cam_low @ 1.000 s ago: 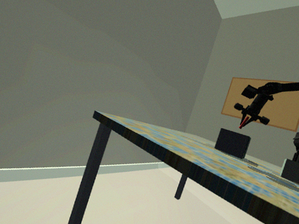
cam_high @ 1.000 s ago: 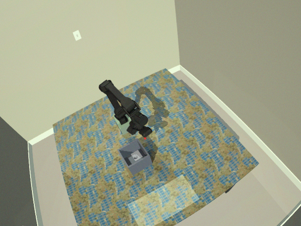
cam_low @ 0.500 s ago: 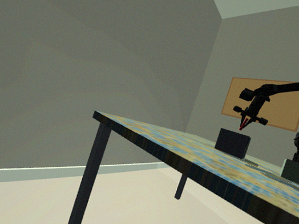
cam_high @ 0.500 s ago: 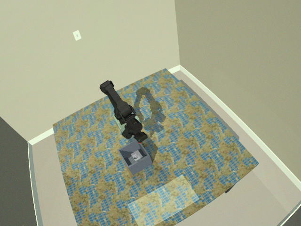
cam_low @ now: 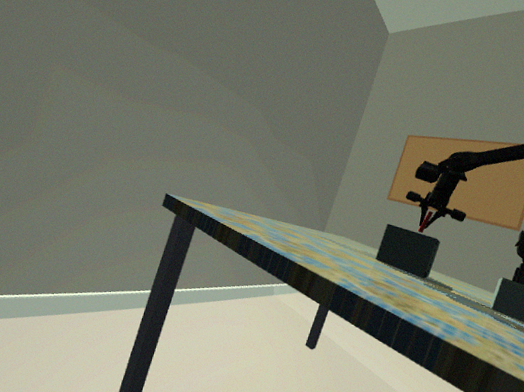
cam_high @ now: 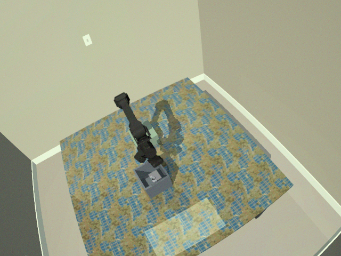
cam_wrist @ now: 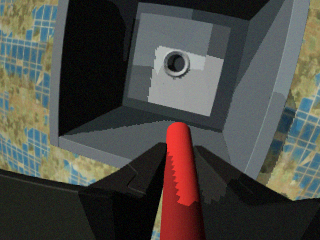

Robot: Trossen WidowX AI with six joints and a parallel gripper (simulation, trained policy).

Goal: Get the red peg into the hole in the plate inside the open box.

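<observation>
The light plate is 30 mm ahead of my gripper tip, 40 mm to the right of it and 120 mm below it. Round my gripper tip: red peg: 20 mm above.
</observation>
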